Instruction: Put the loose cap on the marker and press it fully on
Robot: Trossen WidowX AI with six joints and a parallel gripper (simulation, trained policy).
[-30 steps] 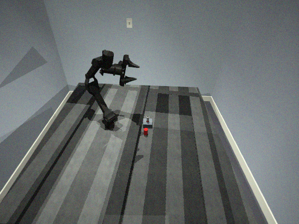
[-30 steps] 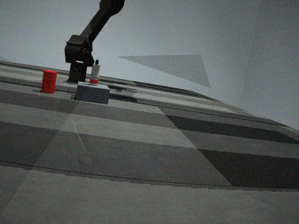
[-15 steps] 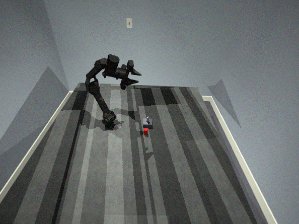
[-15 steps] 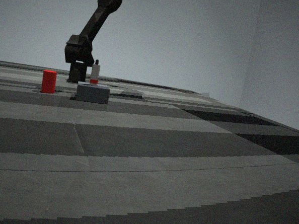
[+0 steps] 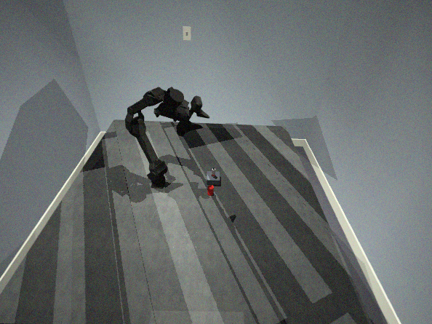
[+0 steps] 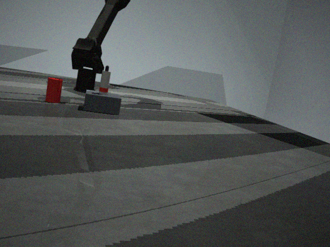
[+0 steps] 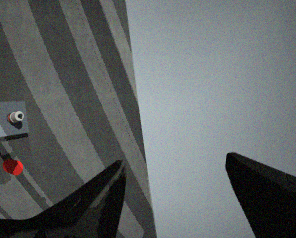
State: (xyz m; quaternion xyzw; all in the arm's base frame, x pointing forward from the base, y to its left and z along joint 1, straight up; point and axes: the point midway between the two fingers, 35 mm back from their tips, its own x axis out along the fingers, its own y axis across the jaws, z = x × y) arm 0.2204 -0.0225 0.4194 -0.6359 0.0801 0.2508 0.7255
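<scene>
Right now my gripper tip is 30 mm short of the red cap, 50 mm to the left of it and 380 mm above it. From my gripper tip the other things lie so: grey holder block: 50 mm ahead, 60 mm to the left, 390 mm below.
</scene>
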